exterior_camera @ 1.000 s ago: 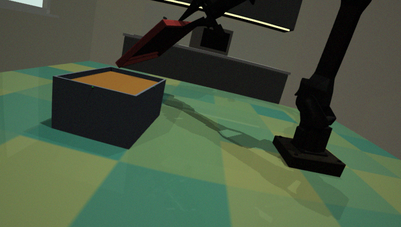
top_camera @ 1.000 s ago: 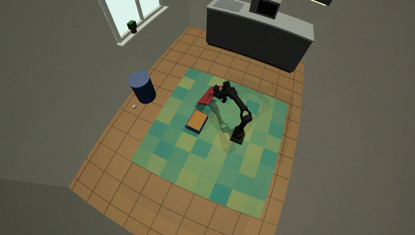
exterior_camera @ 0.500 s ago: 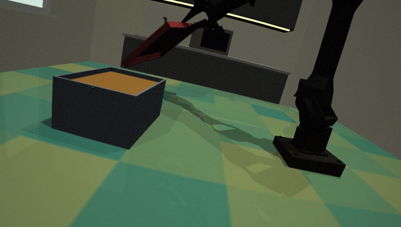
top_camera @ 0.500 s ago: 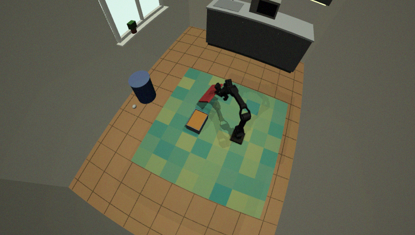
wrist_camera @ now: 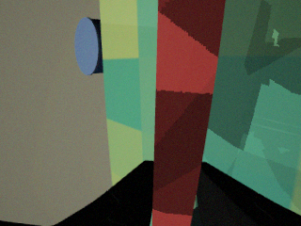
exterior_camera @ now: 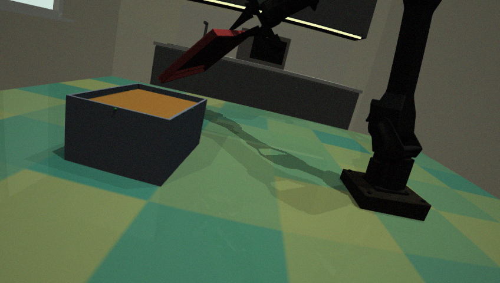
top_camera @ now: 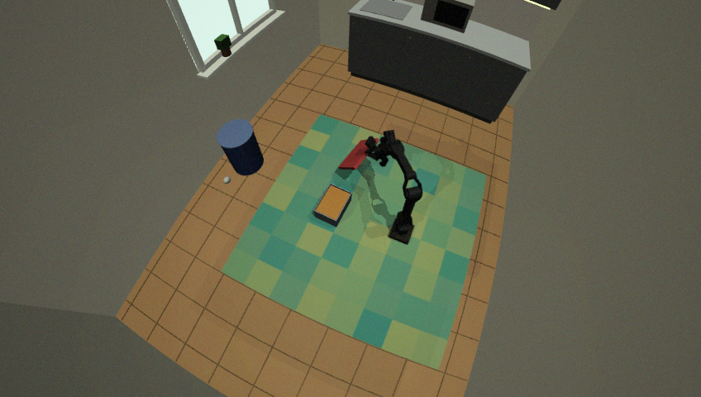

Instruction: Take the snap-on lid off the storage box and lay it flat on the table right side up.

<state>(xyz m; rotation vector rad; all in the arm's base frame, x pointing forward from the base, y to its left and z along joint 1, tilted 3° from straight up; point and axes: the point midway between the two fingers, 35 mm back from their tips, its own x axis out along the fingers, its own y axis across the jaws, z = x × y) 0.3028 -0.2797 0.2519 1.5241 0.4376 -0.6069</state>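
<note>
The red lid lies 5 cm ahead of my gripper tip, 2 cm to the right of it and 6 cm below it. Also, from my gripper tip: storage box 9 cm ahead, 29 cm to the left, 18 cm below.
</note>
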